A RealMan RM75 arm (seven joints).
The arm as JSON. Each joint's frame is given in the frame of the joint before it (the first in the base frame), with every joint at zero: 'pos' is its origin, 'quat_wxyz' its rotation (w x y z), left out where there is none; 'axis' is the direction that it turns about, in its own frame. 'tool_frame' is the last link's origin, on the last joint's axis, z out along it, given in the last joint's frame.
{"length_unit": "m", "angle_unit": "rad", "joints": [
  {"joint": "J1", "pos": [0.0, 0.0, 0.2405], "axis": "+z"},
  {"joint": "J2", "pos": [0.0, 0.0, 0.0], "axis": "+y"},
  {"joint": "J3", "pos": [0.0, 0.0, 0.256], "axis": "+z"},
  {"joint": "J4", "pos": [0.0, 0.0, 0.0], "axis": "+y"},
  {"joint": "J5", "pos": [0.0, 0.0, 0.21], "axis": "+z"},
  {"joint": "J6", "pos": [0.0, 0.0, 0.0], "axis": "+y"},
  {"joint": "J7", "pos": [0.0, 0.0, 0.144], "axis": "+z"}
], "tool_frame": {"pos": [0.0, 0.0, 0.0]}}
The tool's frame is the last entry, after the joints.
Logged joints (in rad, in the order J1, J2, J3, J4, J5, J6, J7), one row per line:
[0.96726 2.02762 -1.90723 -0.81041 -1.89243 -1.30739 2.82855]
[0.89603 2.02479 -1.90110 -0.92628 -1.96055 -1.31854 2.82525]
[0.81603 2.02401 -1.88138 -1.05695 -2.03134 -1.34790 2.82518]
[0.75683 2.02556 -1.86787 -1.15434 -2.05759 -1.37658 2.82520]
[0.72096 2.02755 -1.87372 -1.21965 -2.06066 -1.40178 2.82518]
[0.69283 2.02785 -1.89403 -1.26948 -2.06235 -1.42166 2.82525]
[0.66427 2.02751 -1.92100 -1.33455 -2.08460 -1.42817 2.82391]
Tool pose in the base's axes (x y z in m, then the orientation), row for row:
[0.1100 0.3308 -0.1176 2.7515 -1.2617 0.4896]
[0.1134 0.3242 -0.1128 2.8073 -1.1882 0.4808]
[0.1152 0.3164 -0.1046 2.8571 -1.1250 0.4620]
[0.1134 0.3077 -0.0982 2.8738 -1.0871 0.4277]
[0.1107 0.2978 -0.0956 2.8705 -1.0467 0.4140]
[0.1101 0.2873 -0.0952 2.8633 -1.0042 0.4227]
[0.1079 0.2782 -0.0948 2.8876 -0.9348 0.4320]
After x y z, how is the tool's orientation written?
As a rotation vector, in radians.
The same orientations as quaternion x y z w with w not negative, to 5 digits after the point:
[0.89669 -0.41118 0.15956 0.03763]
[0.90931 -0.38487 0.15574 0.02775]
[0.91996 -0.36224 0.14876 0.01821]
[0.92620 -0.35036 0.13784 0.01971]
[0.93059 -0.33933 0.13421 0.02914]
[0.93391 -0.32754 0.13787 0.03899]
[0.94122 -0.30470 0.14081 0.03792]

